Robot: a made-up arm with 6 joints. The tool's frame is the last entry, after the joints.
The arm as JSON. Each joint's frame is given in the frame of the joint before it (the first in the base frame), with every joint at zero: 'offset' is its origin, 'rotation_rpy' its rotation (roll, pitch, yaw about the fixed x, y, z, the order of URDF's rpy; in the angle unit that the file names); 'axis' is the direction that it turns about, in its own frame. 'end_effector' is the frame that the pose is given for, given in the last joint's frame.
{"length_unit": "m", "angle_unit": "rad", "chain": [
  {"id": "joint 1", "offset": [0.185, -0.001, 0.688], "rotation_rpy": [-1.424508, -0.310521, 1.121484], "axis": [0.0, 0.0, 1.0]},
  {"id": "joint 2", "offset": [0.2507, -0.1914, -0.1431], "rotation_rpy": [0.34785, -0.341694, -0.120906], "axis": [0.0, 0.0, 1.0]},
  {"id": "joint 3", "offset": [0.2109, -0.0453, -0.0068], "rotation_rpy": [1.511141, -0.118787, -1.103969], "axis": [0.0, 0.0, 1.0]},
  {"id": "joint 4", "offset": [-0.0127, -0.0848, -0.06], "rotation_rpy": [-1.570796, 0.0, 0.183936], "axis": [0.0, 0.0, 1.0]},
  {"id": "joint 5", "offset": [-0.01, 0.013, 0.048], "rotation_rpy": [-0.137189, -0.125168, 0.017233], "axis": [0.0, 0.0, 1.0]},
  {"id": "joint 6", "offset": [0.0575, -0.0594, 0.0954], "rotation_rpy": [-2.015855, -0.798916, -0.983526], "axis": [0.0, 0.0, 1.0]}
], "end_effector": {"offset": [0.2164, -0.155, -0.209], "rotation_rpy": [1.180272, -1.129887, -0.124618]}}
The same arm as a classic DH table. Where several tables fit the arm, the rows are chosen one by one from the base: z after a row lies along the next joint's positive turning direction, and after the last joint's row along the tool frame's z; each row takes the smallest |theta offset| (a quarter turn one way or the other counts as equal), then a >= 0, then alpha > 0; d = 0 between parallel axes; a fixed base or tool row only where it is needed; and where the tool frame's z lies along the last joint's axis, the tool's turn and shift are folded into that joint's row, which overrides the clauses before.
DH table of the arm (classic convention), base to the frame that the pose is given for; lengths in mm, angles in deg. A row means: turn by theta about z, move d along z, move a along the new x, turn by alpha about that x. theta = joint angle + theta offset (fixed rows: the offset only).
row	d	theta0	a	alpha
base (fixed)	711.9	66.83	71.9	-82.02
joint 1	-186.9	-67.64	308.2	27.65
joint 2	-141.7	-17.44	134.2	86.61
joint 3	-229.2	17.36	-28.0	-90.00
joint 4	-120.1	43.11	1.6	-10.62
joint 5	196.7	62.16	-72.1	107.47
joint 6	-172.7	-76.26	-263.6	-80.65
tool (fixed)	37.8	-113.57	0.0	0.00

